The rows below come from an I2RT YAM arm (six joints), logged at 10 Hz.
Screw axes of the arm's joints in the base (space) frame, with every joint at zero. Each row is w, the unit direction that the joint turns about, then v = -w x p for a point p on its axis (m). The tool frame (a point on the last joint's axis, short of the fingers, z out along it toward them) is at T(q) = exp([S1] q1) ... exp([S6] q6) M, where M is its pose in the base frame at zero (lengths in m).
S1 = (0, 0, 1, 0.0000, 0.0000, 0.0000)
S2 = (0, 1, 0, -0.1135, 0.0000, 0.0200)
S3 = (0, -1, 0, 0.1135, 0.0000, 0.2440)
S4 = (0, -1, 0, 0.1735, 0.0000, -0.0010)
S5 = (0, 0, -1, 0.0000, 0.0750, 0.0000)
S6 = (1, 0, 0, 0.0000, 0.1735, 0.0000)
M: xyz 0.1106 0.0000 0.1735 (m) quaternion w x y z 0.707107 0 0.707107 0
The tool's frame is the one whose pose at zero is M.
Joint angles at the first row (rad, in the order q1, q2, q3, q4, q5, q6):
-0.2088 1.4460 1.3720 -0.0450 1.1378 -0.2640
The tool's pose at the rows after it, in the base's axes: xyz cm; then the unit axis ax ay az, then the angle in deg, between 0 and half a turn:
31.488 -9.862 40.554 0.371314 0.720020 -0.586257 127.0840
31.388 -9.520 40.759 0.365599 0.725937 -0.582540 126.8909
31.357 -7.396 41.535 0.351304 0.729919 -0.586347 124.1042
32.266 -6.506 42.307 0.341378 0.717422 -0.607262 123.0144
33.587 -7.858 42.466 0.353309 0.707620 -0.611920 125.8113
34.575 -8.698 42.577 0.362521 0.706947 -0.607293 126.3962
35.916 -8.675 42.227 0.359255 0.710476 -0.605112 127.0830
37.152 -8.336 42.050 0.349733 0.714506 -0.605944 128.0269
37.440 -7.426 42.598 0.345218 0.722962 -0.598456 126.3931
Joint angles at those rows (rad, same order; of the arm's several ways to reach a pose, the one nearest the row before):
-0.2056 1.4610 1.3825 -0.0450 1.1346 -0.2788
-0.1962 1.4553 1.3896 -0.0684 1.1286 -0.2738
-0.1305 1.4345 1.3760 -0.0009 1.1528 -0.3324
-0.0985 1.4626 1.3871 0.1418 1.1862 -0.4587
-0.1333 1.5271 1.4678 0.0828 1.2041 -0.4333
-0.1533 1.5734 1.5313 0.0264 1.1974 -0.3885
-0.1470 1.6233 1.5787 0.0000 1.2034 -0.3727
-0.1330 1.6687 1.6277 -0.0240 1.2149 -0.3771
-0.1086 1.6757 1.6571 -0.0450 1.2059 -0.3648

